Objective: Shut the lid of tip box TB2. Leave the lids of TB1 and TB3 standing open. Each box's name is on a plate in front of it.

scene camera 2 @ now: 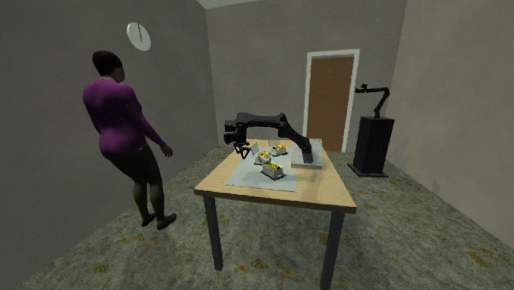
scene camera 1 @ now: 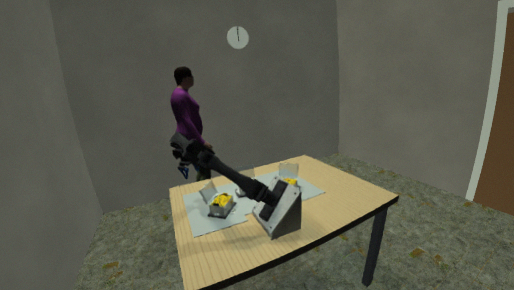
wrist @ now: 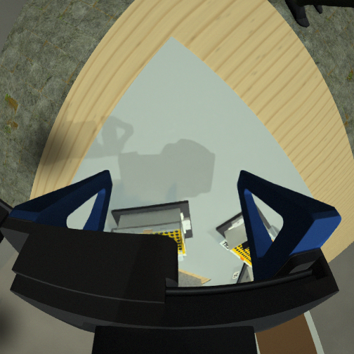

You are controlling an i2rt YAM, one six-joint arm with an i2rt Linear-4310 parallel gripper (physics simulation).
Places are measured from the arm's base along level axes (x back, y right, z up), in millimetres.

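Pixels of known places: gripper, fingertip midpoint: (scene camera 2: pixel 241 156) (scene camera 1: pixel 192 175); arm's base at its link origin: (scene camera 2: pixel 306 150) (scene camera 1: pixel 273 200).
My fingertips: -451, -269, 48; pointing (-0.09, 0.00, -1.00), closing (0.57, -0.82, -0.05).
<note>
Ahead of a thing's pixels: the offset from my fingertips to its top centre, as dx, dy, dz. "spot": to the spot under its first point. Level surfaces: height alone.
My gripper (scene camera 2: pixel 242 151) (wrist: pixel 174 177) is open and empty, high above the mat. Three tip boxes with yellow tips stand on the grey mat. The left box {+198, +93, -90} (scene camera 1: pixel 221 203) in scene camera 1 has its translucent lid {spot: +141, +52, -70} (scene camera 1: pixel 209 192) raised. The middle box (scene camera 1: pixel 241 192) (scene camera 2: pixel 262 158) is partly hidden by the arm in scene camera 1; its lid {spot: +43, +349, -64} (scene camera 2: pixel 255 148) stands up. The far right box {+238, +503, -90} (scene camera 1: pixel 290 181) has its lid (scene camera 1: pixel 288 170) upright. In the wrist view, one box (wrist: pixel 150 221) lies beyond the gripper body and another (wrist: pixel 237 237) beside the right finger. Plate numbers are not readable.
The grey mat {dz -165} (scene camera 1: pixel 197 227) (scene camera 2: pixel 240 181) (wrist: pixel 165 100) lies on the wooden table {dz -168} (scene camera 1: pixel 350 190) (scene camera 2: pixel 320 187). The arm's slanted metal base (scene camera 1: pixel 287 220) stands at the table's near side in scene camera 1. A person in purple (scene camera 1: pixel 186 112) (scene camera 2: pixel 117 115) stands beyond the table.
</note>
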